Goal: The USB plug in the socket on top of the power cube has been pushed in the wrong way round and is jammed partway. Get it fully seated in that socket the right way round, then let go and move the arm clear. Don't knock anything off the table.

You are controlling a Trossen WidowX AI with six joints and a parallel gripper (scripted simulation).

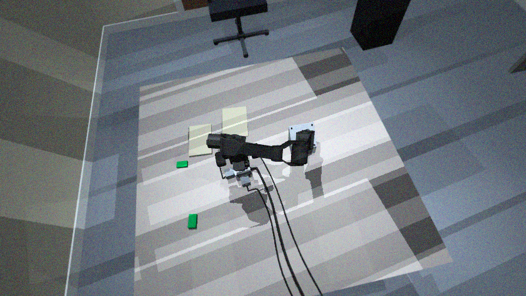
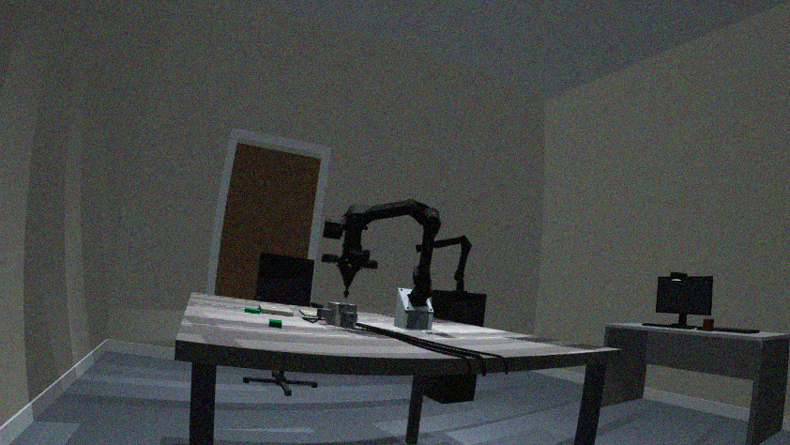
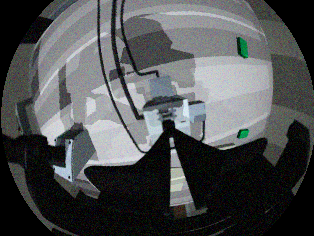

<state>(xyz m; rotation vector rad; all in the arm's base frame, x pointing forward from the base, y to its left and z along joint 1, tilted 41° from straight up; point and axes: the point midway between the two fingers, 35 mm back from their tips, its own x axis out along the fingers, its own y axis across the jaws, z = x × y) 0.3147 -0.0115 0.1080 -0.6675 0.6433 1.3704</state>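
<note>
My gripper tip is 20 mm above the dark USB plug.
</note>
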